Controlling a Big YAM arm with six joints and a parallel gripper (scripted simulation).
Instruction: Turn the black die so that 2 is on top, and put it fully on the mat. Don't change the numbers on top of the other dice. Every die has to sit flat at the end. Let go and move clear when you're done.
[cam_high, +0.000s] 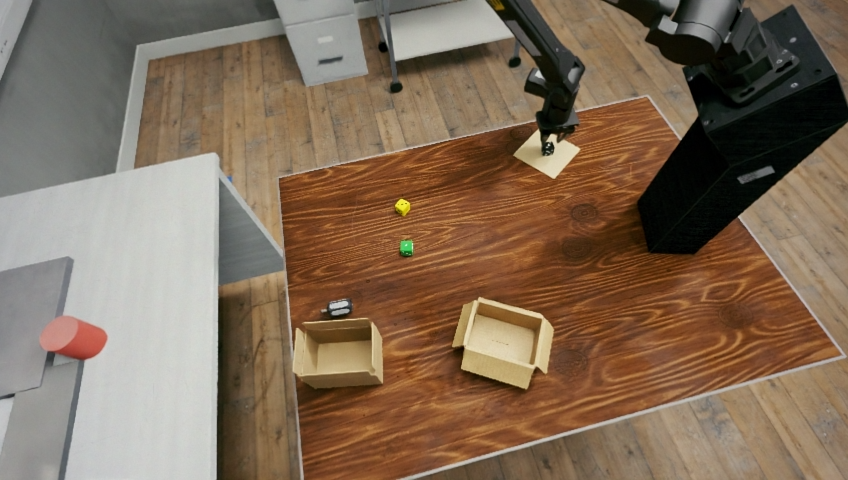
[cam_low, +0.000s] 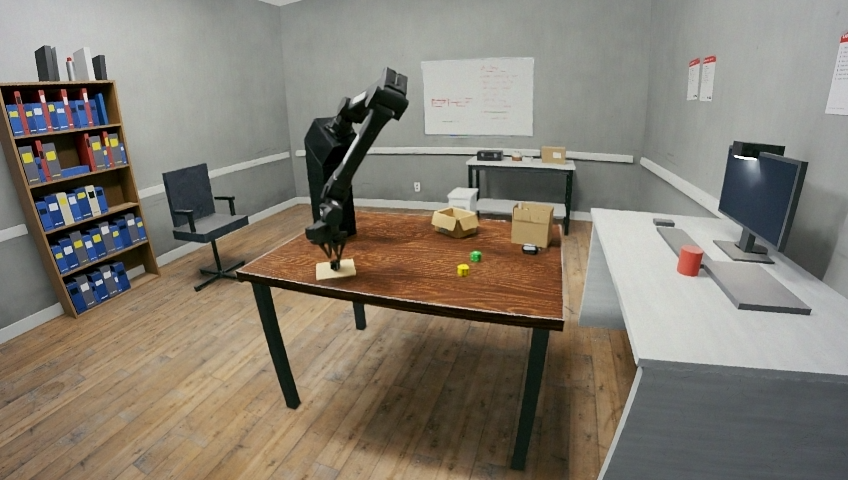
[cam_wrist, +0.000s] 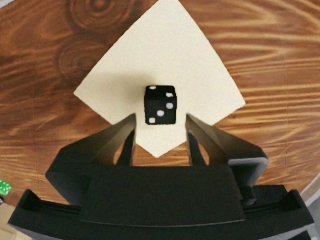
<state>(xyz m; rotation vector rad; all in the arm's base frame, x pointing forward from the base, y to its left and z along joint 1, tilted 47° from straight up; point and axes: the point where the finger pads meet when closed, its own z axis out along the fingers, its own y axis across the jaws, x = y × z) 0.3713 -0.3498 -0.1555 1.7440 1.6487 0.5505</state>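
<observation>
Right now the black die is 30 mm below my hand. From my hand the other things lie so: yellow die: 460 mm ahead, 60 mm to the left, 40 mm below; mat: 50 mm below; green die: 480 mm ahead, 180 mm to the left, 40 mm below.
</observation>
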